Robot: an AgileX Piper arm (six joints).
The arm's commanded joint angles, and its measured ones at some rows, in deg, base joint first. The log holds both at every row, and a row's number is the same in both.
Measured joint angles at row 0:
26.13 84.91 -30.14 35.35 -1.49 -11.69
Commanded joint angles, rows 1 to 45:
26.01 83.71 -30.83 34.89 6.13 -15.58
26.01 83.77 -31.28 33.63 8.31 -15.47
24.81 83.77 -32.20 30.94 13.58 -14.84
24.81 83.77 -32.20 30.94 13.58 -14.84
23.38 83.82 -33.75 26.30 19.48 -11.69
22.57 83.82 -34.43 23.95 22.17 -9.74
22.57 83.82 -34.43 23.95 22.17 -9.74
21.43 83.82 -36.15 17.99 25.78 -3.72
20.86 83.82 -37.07 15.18 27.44 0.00
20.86 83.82 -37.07 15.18 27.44 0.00
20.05 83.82 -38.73 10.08 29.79 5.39
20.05 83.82 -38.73 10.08 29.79 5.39
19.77 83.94 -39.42 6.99 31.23 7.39
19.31 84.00 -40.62 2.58 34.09 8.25
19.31 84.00 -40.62 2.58 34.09 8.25
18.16 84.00 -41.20 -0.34 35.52 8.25
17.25 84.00 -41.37 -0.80 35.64 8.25
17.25 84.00 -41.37 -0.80 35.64 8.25
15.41 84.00 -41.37 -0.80 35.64 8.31
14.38 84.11 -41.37 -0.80 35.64 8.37
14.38 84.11 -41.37 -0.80 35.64 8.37
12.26 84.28 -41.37 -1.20 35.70 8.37
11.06 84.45 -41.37 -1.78 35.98 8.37
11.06 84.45 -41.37 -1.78 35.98 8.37
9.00 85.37 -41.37 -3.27 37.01 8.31
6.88 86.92 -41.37 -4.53 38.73 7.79
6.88 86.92 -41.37 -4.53 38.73 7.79
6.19 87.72 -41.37 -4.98 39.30 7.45
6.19 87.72 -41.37 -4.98 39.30 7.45
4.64 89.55 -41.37 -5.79 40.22 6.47
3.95 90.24 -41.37 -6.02 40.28 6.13
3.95 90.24 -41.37 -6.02 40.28 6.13
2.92 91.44 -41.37 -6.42 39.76 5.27
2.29 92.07 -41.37 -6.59 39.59 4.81
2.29 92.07 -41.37 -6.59 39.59 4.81
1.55 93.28 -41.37 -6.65 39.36 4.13
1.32 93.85 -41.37 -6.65 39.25 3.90
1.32 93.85 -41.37 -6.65 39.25 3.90
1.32 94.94 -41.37 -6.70 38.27 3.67
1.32 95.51 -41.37 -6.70 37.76 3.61
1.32 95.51 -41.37 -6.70 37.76 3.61
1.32 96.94 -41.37 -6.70 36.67 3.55
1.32 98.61 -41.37 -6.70 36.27 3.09
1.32 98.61 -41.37 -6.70 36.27 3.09
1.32 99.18 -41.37 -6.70 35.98 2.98
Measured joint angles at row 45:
1.60 97.40 -41.31 -6.30 36.78 4.24
